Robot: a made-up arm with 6 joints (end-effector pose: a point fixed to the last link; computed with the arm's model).
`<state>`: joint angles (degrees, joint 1 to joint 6).
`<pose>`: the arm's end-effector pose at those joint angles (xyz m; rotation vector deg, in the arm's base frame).
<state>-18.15 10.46 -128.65 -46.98 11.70 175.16</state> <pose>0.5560 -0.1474 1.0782 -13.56 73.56 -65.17</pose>
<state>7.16 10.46 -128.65 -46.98 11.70 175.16</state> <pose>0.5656 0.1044 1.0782 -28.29 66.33 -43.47</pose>
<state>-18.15 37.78 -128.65 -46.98 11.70 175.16</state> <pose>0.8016 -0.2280 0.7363 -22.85 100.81 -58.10</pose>
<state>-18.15 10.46 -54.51 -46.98 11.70 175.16</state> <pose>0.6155 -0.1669 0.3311 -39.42 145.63 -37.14</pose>
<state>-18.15 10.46 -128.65 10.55 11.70 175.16</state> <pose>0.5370 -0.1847 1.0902 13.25 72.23 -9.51</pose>
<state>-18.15 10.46 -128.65 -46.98 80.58 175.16</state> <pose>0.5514 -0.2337 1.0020 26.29 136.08 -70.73</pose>
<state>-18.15 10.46 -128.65 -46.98 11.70 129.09</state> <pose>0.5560 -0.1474 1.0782 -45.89 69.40 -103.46</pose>
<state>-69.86 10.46 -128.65 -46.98 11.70 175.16</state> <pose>0.2288 -0.5277 1.0782 22.49 81.56 -107.98</pose>
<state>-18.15 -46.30 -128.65 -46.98 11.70 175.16</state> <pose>-0.2491 0.1165 1.2410 4.71 15.92 -69.89</pose>
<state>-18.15 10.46 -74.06 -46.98 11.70 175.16</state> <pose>0.6923 -0.1921 0.5262 -32.42 127.31 -47.40</pose>
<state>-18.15 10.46 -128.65 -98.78 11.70 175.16</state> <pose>0.5766 -0.1419 1.0449 -40.23 62.23 -114.13</pose>
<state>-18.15 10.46 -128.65 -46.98 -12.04 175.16</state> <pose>0.5317 -0.1142 1.0857 -24.16 51.44 -59.82</pose>
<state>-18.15 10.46 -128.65 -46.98 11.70 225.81</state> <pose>0.5560 -0.1474 1.0782 18.13 68.20 -21.50</pose>
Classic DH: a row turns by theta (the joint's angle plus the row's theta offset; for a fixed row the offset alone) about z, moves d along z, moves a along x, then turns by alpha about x. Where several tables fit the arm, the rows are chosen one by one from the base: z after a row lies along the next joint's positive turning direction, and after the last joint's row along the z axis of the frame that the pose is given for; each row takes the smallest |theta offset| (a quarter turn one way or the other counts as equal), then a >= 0, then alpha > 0; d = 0 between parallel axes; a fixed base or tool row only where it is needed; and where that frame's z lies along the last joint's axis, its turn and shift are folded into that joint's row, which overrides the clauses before.
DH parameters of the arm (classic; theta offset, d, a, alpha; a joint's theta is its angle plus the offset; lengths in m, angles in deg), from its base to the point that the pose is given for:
joint 1: 0 0.3755 0 -90
joint 2: -79.35 0 0.3084 0
joint 3: 79.35 0 0.1161 -90
joint 4: 0 0.5131 0 90
joint 5: 0 0 0.0628 -90
joint 6: 0 0.0801 0 0

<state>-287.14 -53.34 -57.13 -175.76 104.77 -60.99</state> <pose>0.0762 0.2236 0.9918 34.15 -9.87 11.70</pose>
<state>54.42 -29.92 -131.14 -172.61 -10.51 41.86</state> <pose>0.0202 0.0451 1.2287 -3.06 33.61 101.33</pose>
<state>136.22 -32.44 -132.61 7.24 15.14 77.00</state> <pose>0.0815 -0.0712 1.2883 -26.65 -15.16 39.76</pose>
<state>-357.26 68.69 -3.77 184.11 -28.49 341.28</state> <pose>-0.1887 -0.0023 0.1771 11.91 -86.02 -11.39</pose>
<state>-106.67 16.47 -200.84 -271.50 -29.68 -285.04</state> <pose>-0.0846 0.0459 1.1910 21.06 -29.78 -118.74</pose>
